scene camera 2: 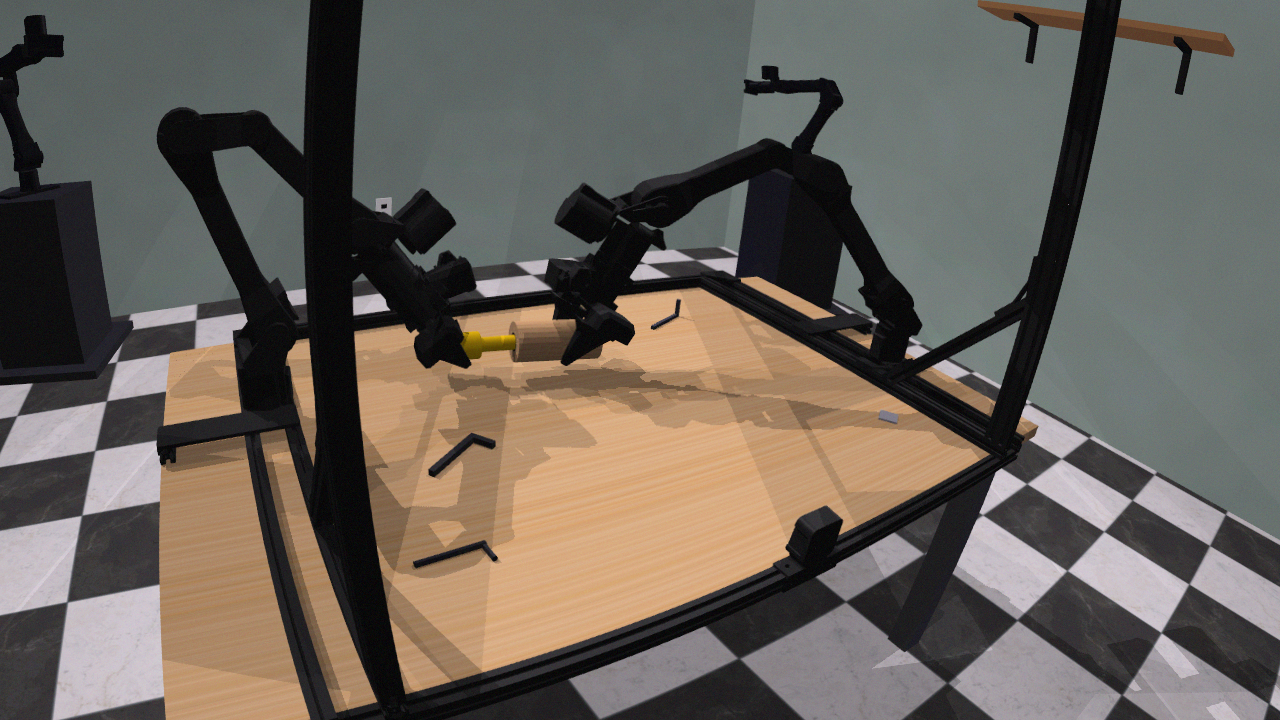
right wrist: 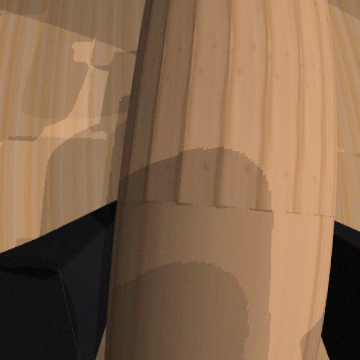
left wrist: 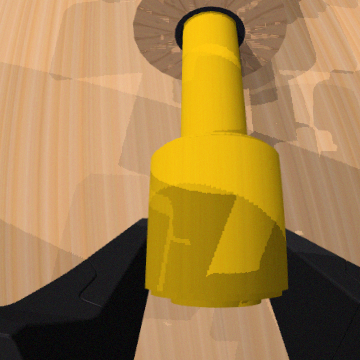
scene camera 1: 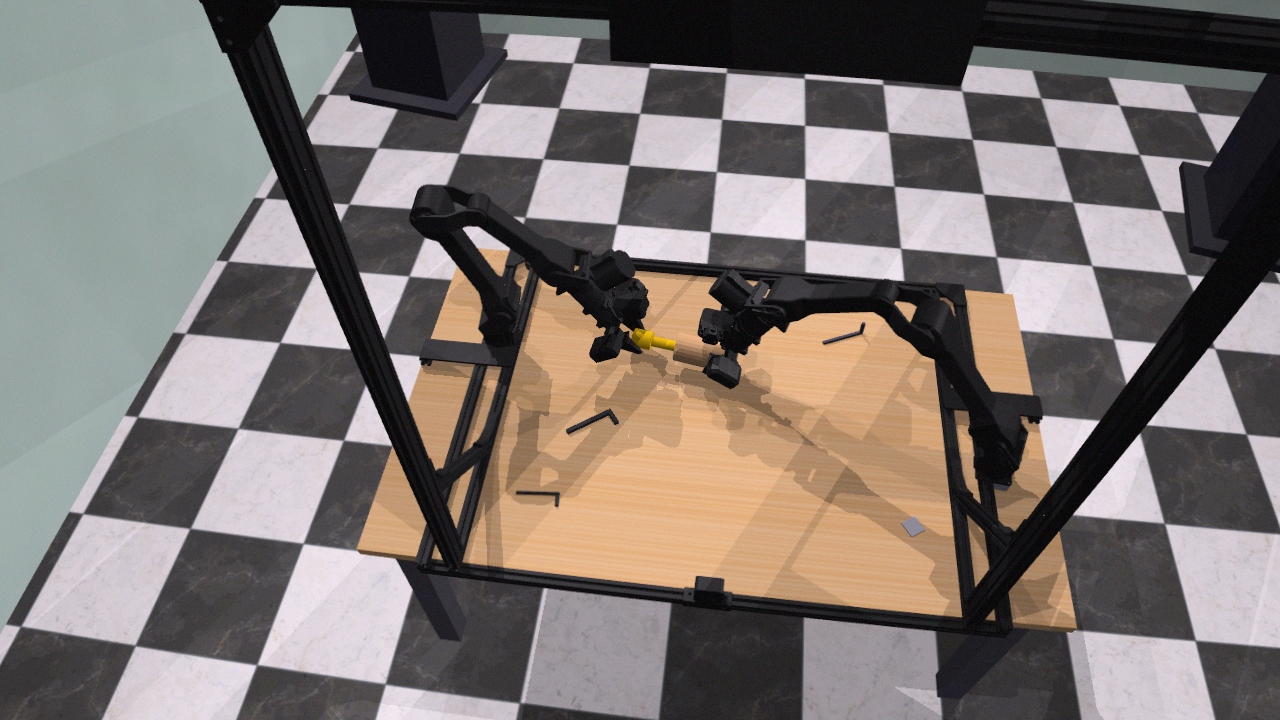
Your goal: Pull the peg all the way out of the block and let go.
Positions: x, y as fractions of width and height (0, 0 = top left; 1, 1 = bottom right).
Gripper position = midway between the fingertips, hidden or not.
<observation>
My left gripper (left wrist: 0.57, 0.64) grips a yellow peg (scene camera 2: 0.37, 0.48). Further things: my right gripper (scene camera 2: 0.43, 0.49) and a wooden block (scene camera 2: 0.43, 0.47).
The yellow peg also shows in the left wrist view (left wrist: 0.60, 0.66). The wooden block also shows in the right wrist view (right wrist: 0.62, 0.63), in the left wrist view (left wrist: 0.44, 0.10) and in scene camera 1 (scene camera 1: 0.54, 0.49). My right gripper is seen too in the right wrist view (right wrist: 0.58, 0.60) and in scene camera 1 (scene camera 1: 0.55, 0.50).
</observation>
